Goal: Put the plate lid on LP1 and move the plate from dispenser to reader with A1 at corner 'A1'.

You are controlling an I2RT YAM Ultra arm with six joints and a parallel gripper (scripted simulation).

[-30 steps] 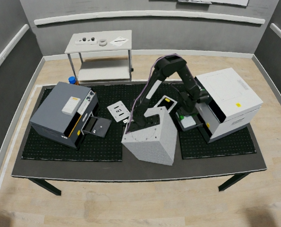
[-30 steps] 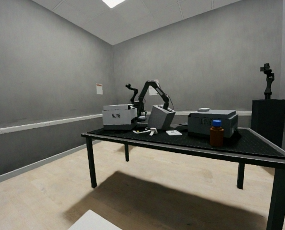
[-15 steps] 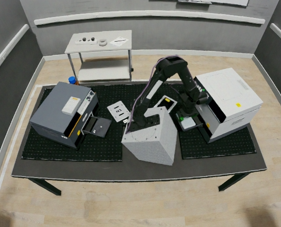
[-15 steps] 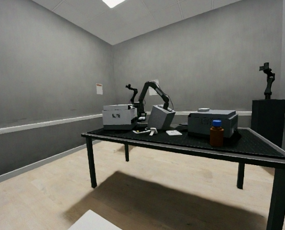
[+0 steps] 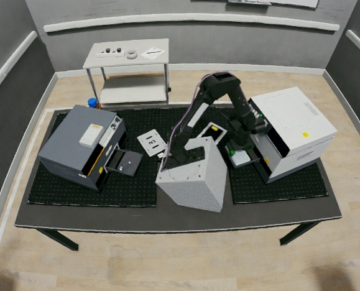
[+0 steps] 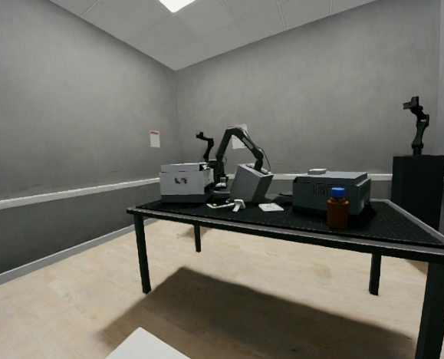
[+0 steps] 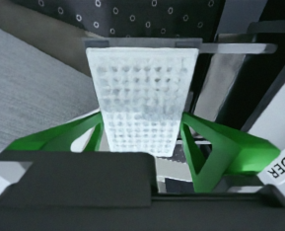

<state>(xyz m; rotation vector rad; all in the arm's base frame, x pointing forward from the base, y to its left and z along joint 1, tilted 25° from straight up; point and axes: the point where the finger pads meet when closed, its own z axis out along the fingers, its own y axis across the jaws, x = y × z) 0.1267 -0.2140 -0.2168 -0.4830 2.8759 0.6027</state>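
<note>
My gripper is now right at the well plate. From my hand the other things lie so: dark lid 22 cm ahead, 11 cm to the left, 11 cm below; capped brown bottle 35 cm ahead, 85 cm to the left, 1 cm below; LP1 pad 22 cm ahead, 11 cm to the left, 12 cm below.
</note>
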